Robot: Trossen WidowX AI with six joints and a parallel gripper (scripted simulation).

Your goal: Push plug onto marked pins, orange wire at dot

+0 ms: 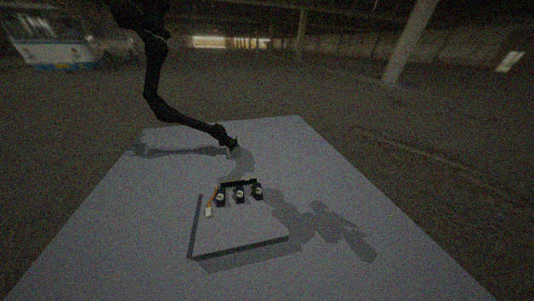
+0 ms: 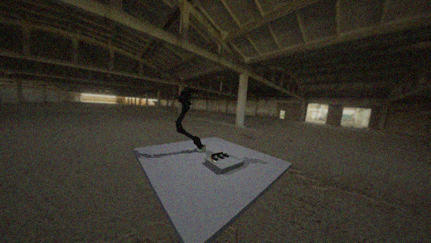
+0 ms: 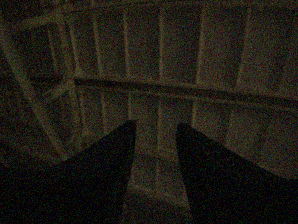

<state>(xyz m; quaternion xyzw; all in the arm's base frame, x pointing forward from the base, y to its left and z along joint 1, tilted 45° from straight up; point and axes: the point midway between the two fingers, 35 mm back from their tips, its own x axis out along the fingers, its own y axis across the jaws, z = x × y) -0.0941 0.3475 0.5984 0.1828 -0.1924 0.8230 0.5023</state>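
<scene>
The dark bar lies 370 mm ahead of my gripper tip, 190 mm to the left of it and 700 mm below it. Also, from my gripper tip: black servo block (420 mm ahead, 180 mm to the left, 710 mm below); printed holder (530 mm ahead, 180 mm to the left, 740 mm below).
</scene>
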